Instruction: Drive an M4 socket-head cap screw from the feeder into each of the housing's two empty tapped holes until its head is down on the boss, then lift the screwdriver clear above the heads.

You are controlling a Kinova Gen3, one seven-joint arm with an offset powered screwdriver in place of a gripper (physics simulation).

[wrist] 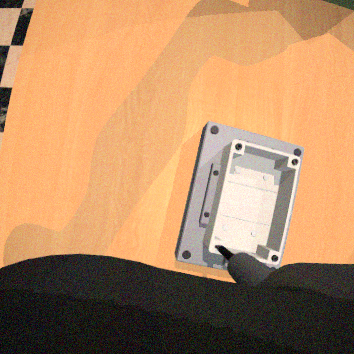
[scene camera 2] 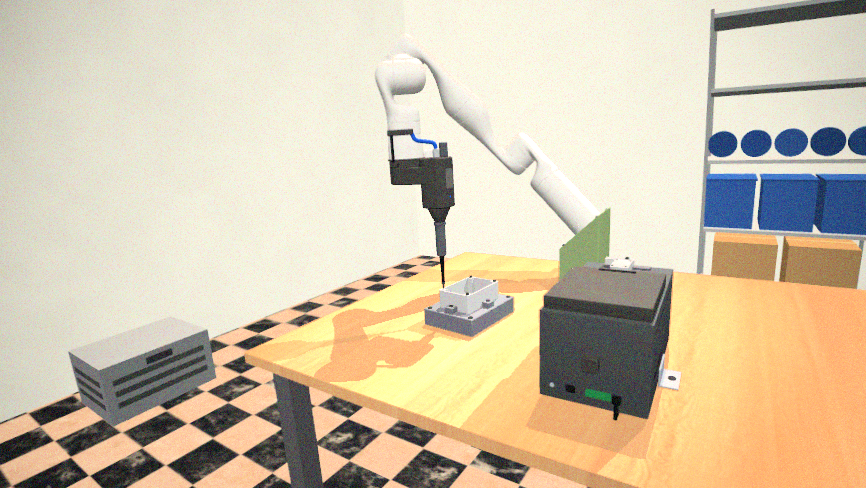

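The light grey housing [scene camera 2: 454, 301] [wrist: 249, 202], an open box, sits upright in the darker grey fixture plate [scene camera 2: 448, 321] [wrist: 192, 237]. In the wrist view, dark round screw heads or holes show at its upper left corner, upper right corner and lower right corner; which they are is hard to tell. My screwdriver [scene camera 2: 443, 284] [wrist: 219, 246] points down, its tip at the housing's lower left corner in the wrist view and just above the rim in the scene view. The tip hides that corner's hole. Whether a screw is on the bit is too small to tell. The dark feeder box [scene camera 2: 596, 351] stands on the table.
A green panel [scene camera 2: 586, 245] stands upright behind the feeder, near the arm's base. The wooden table [scene camera 2: 757, 363] [wrist: 65, 125] has its left edge beyond the fixture. A grey vented cabinet [scene camera 2: 142, 369] is at the left. A shelf rack [scene camera 2: 710, 121] with blue bins stands at the back right.
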